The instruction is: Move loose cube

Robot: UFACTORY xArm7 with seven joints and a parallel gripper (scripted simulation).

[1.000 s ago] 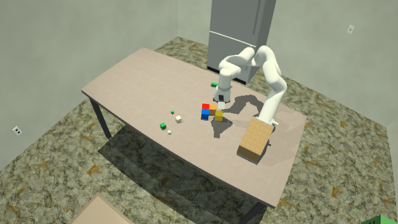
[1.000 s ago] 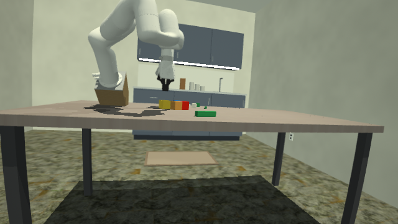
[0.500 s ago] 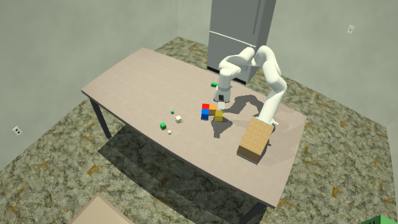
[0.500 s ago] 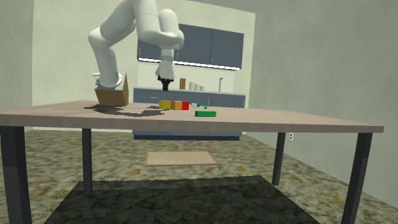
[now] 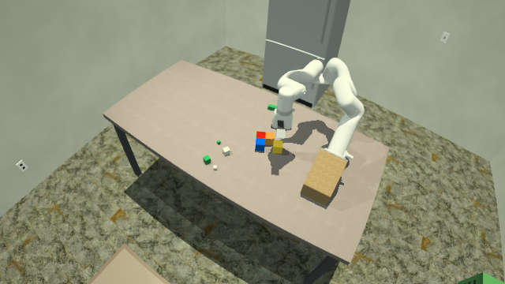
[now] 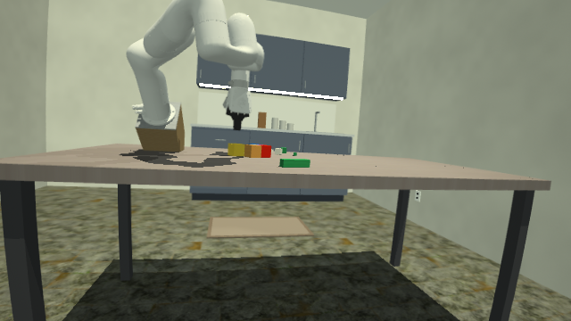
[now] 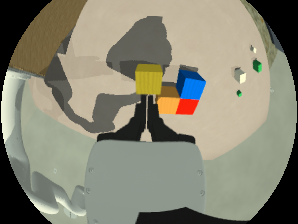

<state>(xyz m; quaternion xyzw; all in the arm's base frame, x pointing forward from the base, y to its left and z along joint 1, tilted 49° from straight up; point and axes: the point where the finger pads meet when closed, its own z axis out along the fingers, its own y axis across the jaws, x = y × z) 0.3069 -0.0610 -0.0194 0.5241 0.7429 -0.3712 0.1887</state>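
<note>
The yellow cube is 100 mm below my hand. Also, from my hand: red cube 110 mm ahead, 10 mm to the right, 100 mm below; blue cube 90 mm ahead, 30 mm to the left, 100 mm below; orange cube 70 mm ahead, 30 mm to the right, 100 mm below.
</note>
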